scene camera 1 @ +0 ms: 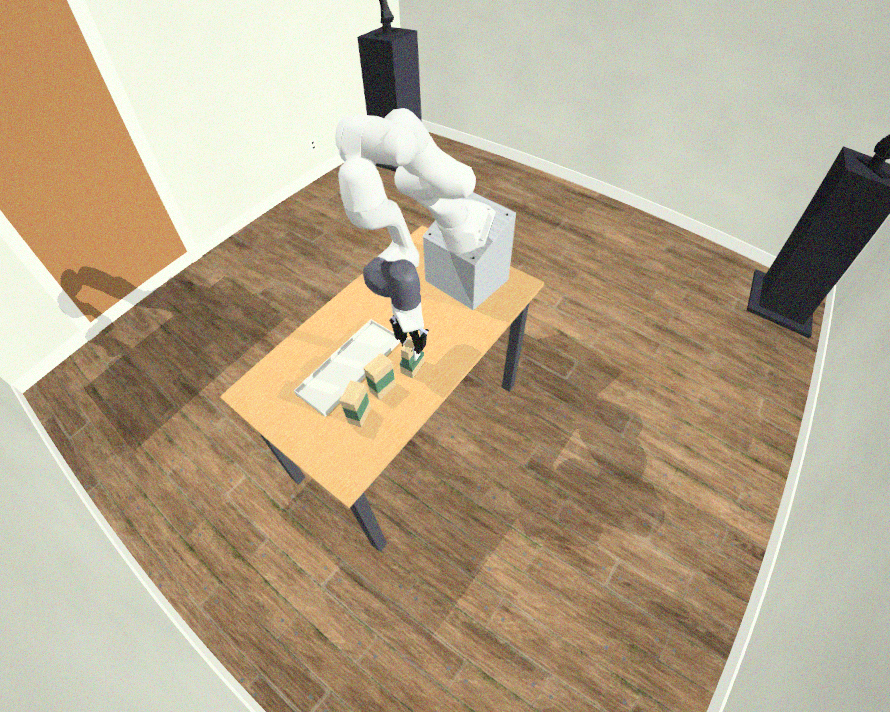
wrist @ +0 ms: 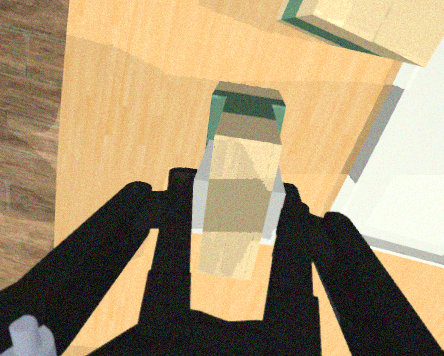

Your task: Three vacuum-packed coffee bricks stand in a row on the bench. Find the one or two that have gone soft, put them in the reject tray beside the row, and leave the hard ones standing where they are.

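Three cream coffee bricks with green bands stand in a row on the bench. The brick nearest the arm's base (scene camera 1: 406,364) (wrist: 246,157) is between the finger pads. My gripper (scene camera 1: 411,350) (wrist: 238,165) is shut on it; in the wrist view both pads press its sides and its top looks narrow between them. The brick's lower part is partly hidden. The middle brick (scene camera 1: 380,377) (wrist: 382,25) and the far brick (scene camera 1: 354,403) stand upright, apart from the gripper. The pale reject tray (scene camera 1: 342,366) (wrist: 412,145) lies beside the row, with no brick in it.
The wooden bench (scene camera 1: 296,352) (wrist: 115,125) carries the grey base block (scene camera 1: 471,270) at the arm's end. The tray's raised rim runs close beside the bricks. Dark pillars (scene camera 1: 393,74) (scene camera 1: 812,245) stand on the floor away from the bench.
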